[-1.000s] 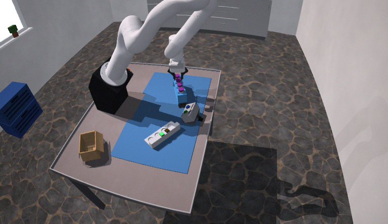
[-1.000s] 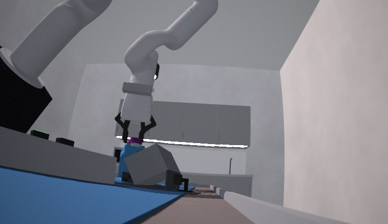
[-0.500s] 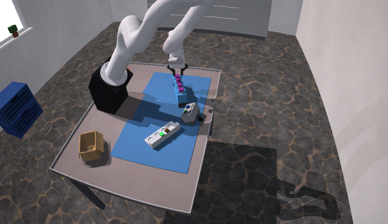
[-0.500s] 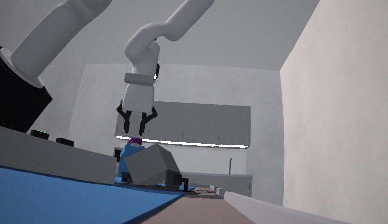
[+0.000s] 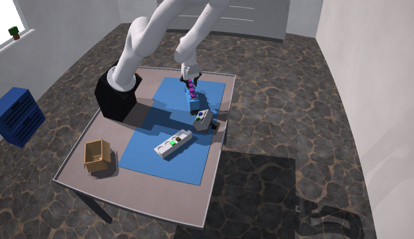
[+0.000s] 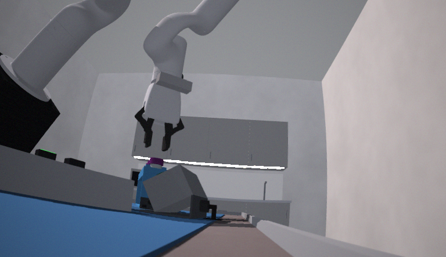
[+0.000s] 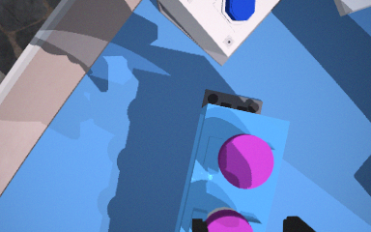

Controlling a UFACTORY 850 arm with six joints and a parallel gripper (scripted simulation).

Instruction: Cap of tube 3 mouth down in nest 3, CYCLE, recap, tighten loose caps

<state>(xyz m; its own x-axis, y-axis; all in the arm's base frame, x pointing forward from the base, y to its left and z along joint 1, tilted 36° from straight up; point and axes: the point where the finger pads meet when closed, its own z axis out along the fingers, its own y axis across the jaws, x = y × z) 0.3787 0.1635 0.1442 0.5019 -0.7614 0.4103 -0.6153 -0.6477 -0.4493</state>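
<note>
My hand is 6 cm above the magenta cap and 1 cm to the right of it. From my hand the other things lie so: grey key housing (15 cm to the right, 12 cm below, 11 cm ahead); then blue key (13 cm to the right, 11 cm below, 9 cm ahead); then green key (18 cm to the right, 11 cm below, 9 cm ahead).
</note>
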